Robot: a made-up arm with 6 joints.
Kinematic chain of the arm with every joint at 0, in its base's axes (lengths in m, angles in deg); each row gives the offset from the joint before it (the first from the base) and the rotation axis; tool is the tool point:
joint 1: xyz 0 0 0.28 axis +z
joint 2: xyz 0 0 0 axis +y
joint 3: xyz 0 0 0.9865 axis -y
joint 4: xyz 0 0 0 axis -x
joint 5: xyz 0.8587 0 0 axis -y
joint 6: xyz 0 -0.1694 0 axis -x
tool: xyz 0 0 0
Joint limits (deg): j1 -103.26..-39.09 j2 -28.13..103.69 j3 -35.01..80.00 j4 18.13..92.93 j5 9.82..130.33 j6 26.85..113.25
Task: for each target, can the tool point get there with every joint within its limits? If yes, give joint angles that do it. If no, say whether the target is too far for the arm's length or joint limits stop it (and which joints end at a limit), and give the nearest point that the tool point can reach.
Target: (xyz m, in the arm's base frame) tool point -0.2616 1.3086 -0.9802
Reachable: no: joint limits stop it (at a limit: joint 1, joint 2, joint 3, joint 4) | nearest point -0.2366 -0.3019 -0.5598 | short by 1.665 m
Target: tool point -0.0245 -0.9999 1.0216
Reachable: yes | joints -88.83 9.13 -17.06 74.63 43.12 46.27
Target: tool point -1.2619 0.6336 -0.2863
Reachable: no: joint limits stop it (at a limit: joint 1, joint 2, joint 3, joint 4) | nearest point -0.2366 -0.3019 -0.5598 | short by 1.415 m
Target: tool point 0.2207 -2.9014 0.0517
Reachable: no: too far | nearest point 0.1408 -1.8507 0.1344 | short by 1.057 m
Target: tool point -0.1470 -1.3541 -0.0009
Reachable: yes | joints -92.21 63.14 -2.77 56.02 42.77 61.76
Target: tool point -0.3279 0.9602 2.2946
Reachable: no: too far | nearest point -0.2706 0.7925 1.9428 | short by 0.394 m
